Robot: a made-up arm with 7 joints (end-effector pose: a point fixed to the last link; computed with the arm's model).
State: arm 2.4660 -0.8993 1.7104 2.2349 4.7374 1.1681 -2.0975
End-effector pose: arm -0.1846 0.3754 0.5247 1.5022 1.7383 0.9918
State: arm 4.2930 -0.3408 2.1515 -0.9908 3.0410 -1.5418 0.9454
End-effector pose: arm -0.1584 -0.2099 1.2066 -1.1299 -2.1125 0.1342
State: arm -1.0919 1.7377 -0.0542 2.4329 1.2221 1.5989 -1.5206
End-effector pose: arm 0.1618 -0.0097 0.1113 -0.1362 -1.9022 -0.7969
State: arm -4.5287 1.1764 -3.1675 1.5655 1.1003 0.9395 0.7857
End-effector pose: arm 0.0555 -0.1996 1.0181 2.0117 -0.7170 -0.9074
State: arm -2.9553 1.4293 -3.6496 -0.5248 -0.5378 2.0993 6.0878
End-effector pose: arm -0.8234 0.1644 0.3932 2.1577 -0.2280 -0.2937
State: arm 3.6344 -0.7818 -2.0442 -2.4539 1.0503 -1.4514 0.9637
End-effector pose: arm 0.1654 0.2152 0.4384 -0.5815 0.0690 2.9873
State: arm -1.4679 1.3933 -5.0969 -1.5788 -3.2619 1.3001 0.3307
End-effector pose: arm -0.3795 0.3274 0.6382 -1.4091 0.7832 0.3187
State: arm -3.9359 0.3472 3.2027 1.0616 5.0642 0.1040 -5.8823
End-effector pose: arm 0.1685 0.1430 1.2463 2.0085 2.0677 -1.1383
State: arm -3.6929 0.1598 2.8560 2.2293 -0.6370 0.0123 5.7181
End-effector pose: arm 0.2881 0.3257 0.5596 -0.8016 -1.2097 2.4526
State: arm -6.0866 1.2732 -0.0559 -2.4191 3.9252 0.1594 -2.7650
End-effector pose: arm -0.0871 -0.0170 0.7352 -1.6428 1.4621 -1.4402
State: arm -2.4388 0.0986 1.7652 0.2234 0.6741 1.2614 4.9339
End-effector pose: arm 0.1645 0.1199 1.2950 -1.6843 -1.1322 1.4068
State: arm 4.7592 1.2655 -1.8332 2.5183 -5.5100 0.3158 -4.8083
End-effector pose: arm -0.2954 -0.0085 0.4061 -0.0163 1.3993 1.8009
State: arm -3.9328 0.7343 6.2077 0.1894 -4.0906 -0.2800 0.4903
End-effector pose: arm -0.5394 -0.5633 1.0499 -1.8080 -1.6090 -1.3778
